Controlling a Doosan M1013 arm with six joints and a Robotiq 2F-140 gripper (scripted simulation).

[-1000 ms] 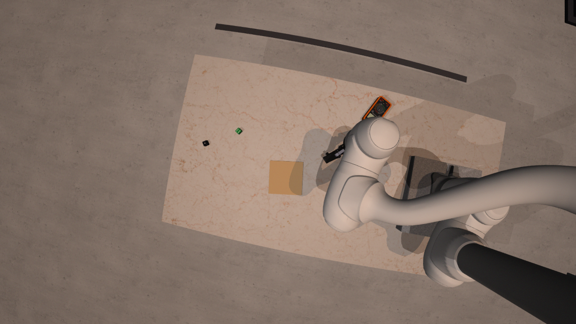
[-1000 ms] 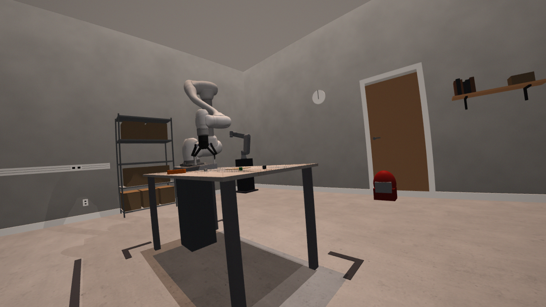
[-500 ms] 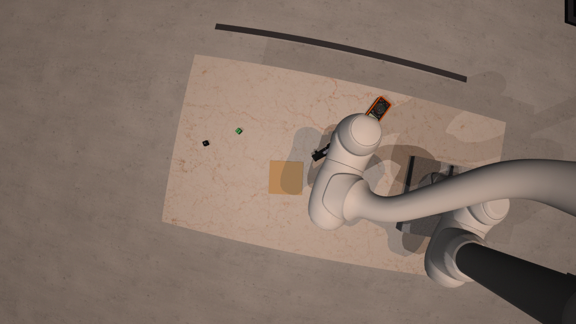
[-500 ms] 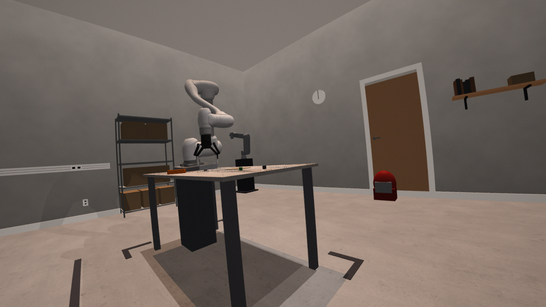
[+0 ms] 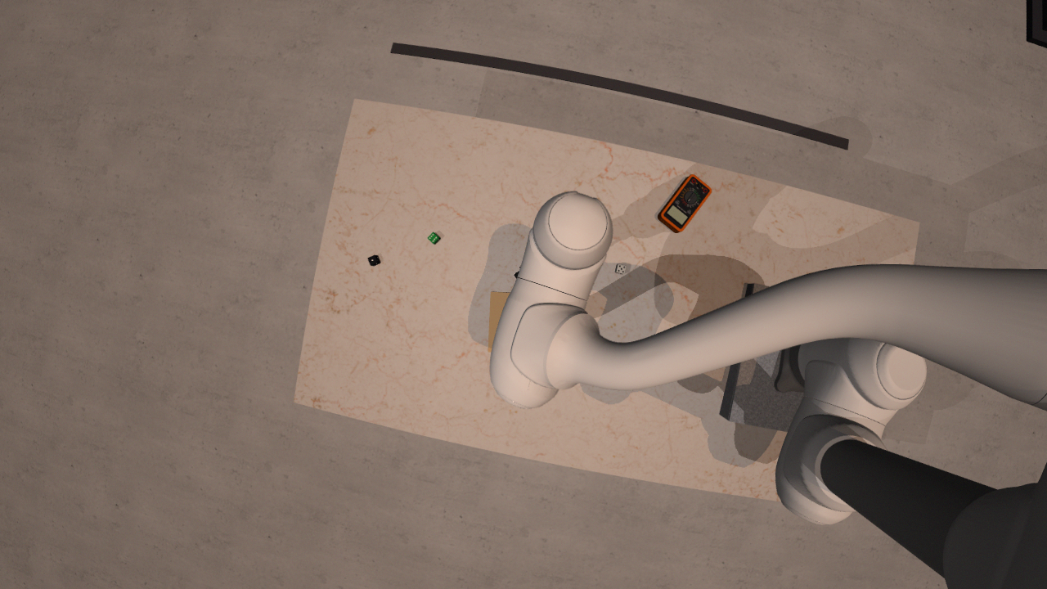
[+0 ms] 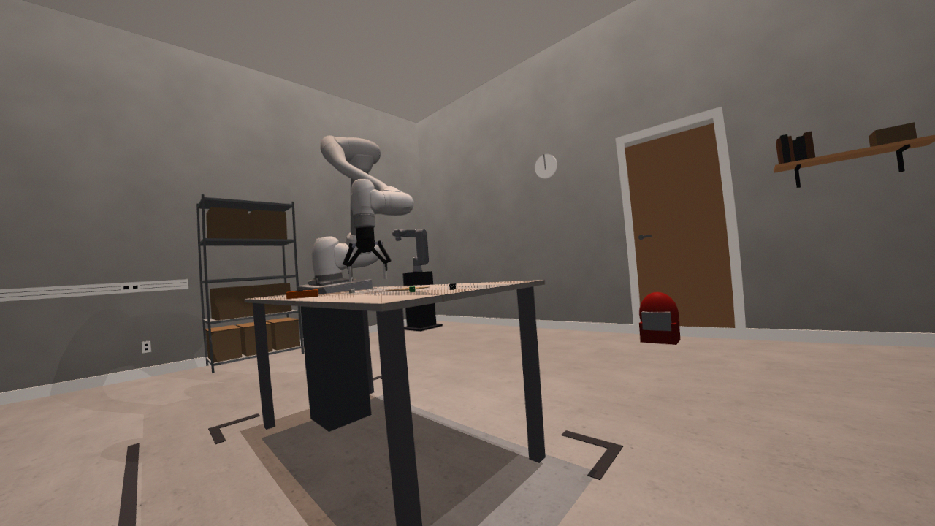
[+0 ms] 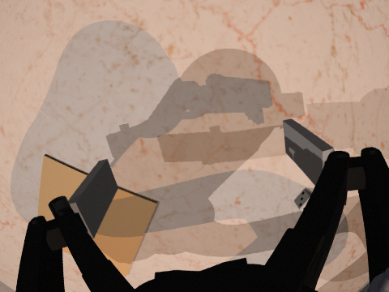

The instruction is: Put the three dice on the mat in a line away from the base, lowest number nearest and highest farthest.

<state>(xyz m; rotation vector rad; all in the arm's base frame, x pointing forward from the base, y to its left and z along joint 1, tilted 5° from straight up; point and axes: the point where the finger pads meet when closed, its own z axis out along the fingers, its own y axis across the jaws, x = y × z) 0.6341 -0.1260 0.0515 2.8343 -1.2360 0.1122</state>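
The green die is 290 mm ahead of my hand and 50 mm below it. From my hand the other things lie so: white die 150 mm behind, 50 mm below; mat 60 mm ahead, 160 mm to the left, 60 mm below; orange multimeter 270 mm behind, 170 mm to the right, 50 mm below.
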